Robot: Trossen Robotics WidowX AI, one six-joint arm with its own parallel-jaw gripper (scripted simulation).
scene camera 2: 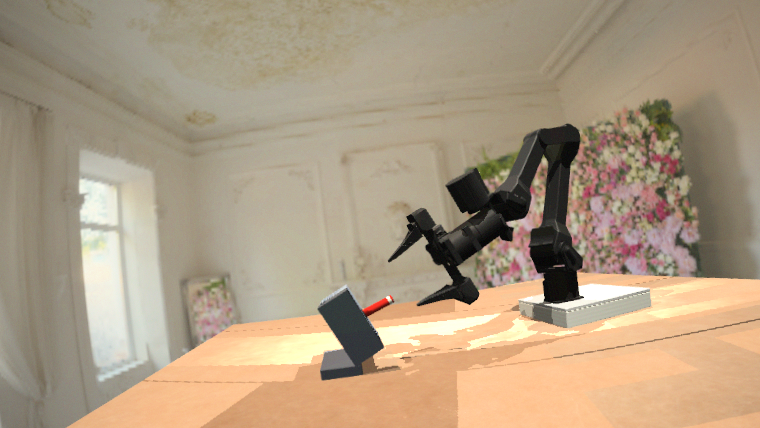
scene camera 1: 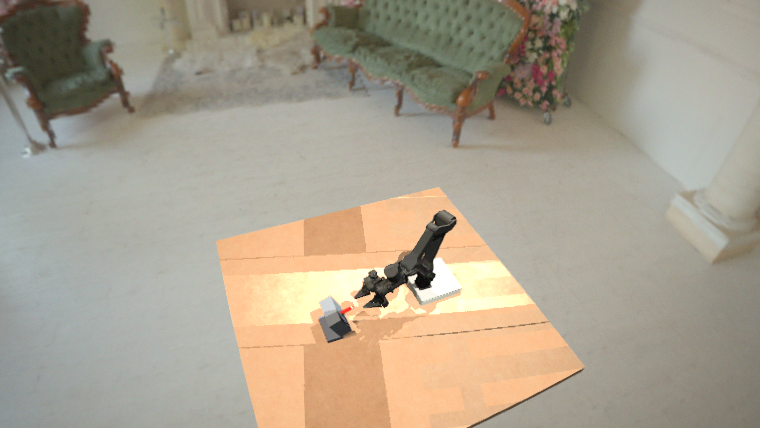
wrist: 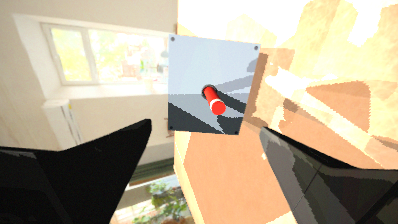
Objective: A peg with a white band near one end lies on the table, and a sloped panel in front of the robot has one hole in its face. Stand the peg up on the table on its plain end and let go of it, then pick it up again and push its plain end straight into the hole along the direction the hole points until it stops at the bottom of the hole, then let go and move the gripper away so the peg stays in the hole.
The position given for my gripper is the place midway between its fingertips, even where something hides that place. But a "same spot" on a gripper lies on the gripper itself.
Scene:
my gripper: scene camera 2; scene camera 1; wrist 206, 127
same spot on my gripper: (scene camera 2: 447, 292) = (scene camera 1: 376, 306)
same spot on grey sloped panel: (scene camera 2: 355, 333) = (scene camera 1: 342, 329)

